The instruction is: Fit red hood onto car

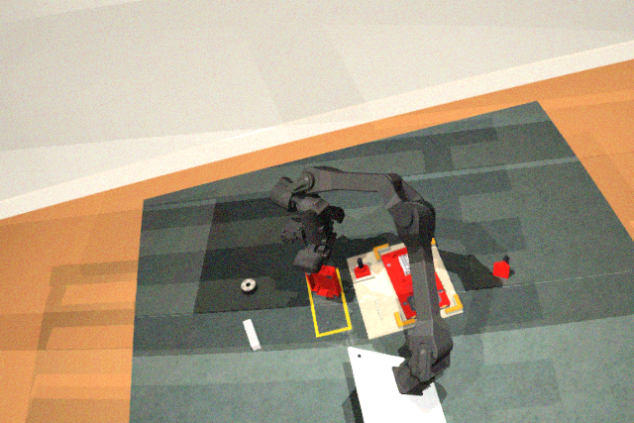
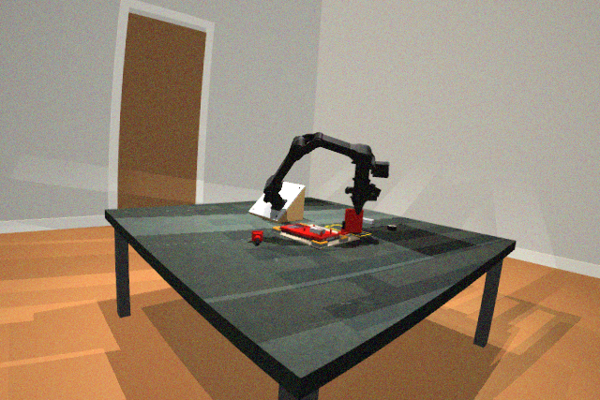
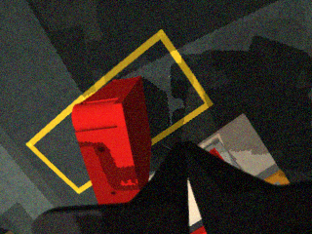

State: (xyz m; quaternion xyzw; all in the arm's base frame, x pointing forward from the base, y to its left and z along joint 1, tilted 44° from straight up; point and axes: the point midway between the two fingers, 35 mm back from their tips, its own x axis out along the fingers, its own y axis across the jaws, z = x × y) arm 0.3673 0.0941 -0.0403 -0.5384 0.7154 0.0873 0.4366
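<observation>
My gripper tip is now 30 mm past the red hood, 20 mm to the right of it and 30 mm above it. The rest, counted from my gripper tip: engine block: 40 mm behind, 190 mm to the right, 60 mm below; cream jig plate: 70 mm behind, 180 mm to the right, 70 mm below; white bar: 100 mm behind, 220 mm to the left, 70 mm below.
</observation>
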